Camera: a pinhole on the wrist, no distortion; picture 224 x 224 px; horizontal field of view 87.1 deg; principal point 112.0 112.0 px. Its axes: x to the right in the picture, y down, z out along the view. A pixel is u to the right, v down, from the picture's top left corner.
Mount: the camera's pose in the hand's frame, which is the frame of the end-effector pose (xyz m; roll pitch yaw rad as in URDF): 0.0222 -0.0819 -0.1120 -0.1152 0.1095 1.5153
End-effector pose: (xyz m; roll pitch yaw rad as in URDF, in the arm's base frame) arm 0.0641 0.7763 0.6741 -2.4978 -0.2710 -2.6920
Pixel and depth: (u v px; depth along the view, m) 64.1 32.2 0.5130
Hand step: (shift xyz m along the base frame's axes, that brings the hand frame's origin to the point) -0.1085 -0.5744 -0.1304
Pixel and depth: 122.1 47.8 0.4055
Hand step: -0.1468 -0.2865 -0.1795
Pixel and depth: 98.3 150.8 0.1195
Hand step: 0.0663 -0.0413 0.0359
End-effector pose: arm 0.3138 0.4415 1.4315 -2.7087 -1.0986 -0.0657
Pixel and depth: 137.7 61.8 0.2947
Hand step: 0.2124 0.0549 0.0265
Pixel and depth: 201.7 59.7 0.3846
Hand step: 0.3652 -0.1401 -0.0044
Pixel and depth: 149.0 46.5 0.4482
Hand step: 0.4213 0.0270 0.0428
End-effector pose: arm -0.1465 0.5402 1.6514 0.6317 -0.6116 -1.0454
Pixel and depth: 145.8 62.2 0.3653
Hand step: -0.1010 -0.0334 0.2775
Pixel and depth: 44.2 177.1 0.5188
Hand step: -0.5969 0.0654 -0.0762
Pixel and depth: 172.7 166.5 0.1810
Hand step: -0.0474 0.0828 0.0046
